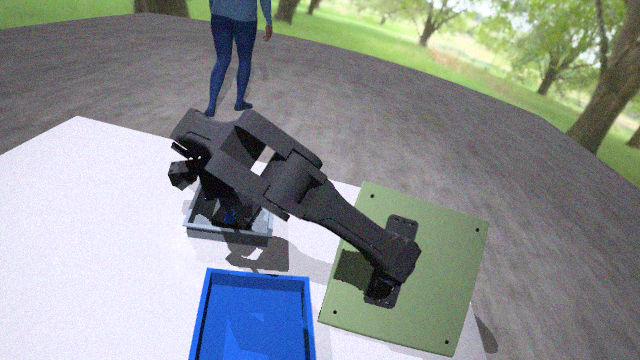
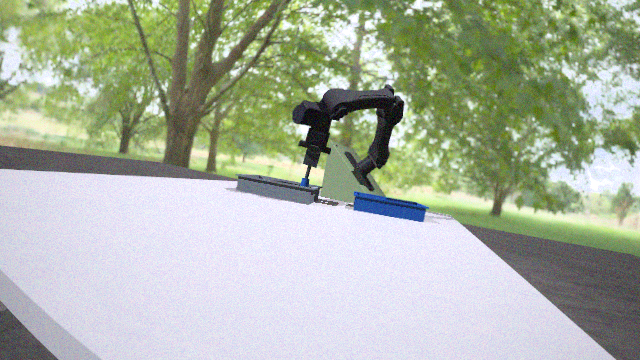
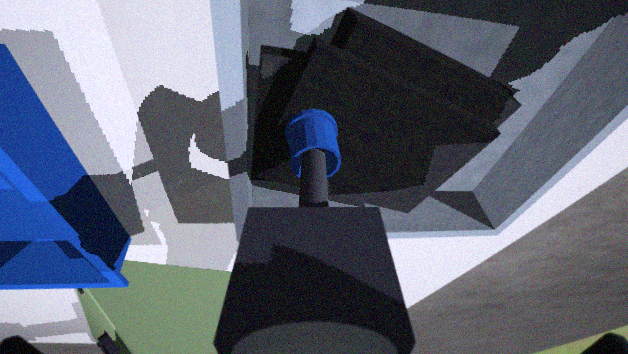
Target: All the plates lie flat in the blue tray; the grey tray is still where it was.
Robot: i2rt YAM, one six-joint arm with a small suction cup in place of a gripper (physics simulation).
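Where they show: hand, its tool point: (image 1: pixel 231 220) (image 3: pixel 313 131); arm's base, origin of its link: (image 1: pixel 391 261) (image 2: pixel 358 171).
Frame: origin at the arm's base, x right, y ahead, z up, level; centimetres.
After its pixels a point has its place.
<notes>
The grey tray (image 1: pixel 223 233) @(y 39.9, x 0.4, z -9.8 cm) (image 2: pixel 277 190) @(y 52.0, x 6.9, z -10.6 cm) (image 3: pixel 549 145) @(y 44.6, x 22.7, z -9.9 cm) sits on the white table and holds a loose stack of dark square plates (image 3: pixel 395 109) @(y 43.1, x 8.1, z -8.6 cm) (image 1: pixel 245 213) @(y 37.6, x 8.7, z -8.6 cm), fanned at different angles. My gripper, a blue suction cup (image 1: pixel 229 216) (image 2: pixel 304 181) (image 3: pixel 312 136), is down inside the grey tray, right over the near edge of the top plate. I cannot tell whether it touches. Nothing hangs from the cup. The blue tray (image 1: pixel 204 308) @(y 33.6, x -20.7, z -8.7 cm) (image 2: pixel 388 209) @(y 33.2, x -22.6, z -10.9 cm) (image 3: pixel 39 145) @(y 31.3, x -10.6, z -10.8 cm) stands in front of the grey tray, and I see no plate in it.
The green base plate (image 1: pixel 438 277) @(y -11.8, x -0.5, z -0.4 cm) (image 2: pixel 335 178) @(y 11.4, x 5.6, z -4.6 cm) (image 3: pixel 175 303) @(y 11.4, x 0.2, z -8.3 cm) carries the arm, to the right of both trays. A person in blue (image 1: pixel 234 53) stands on the ground beyond the table. The arm's links hang over the grey tray and hide part of it.
</notes>
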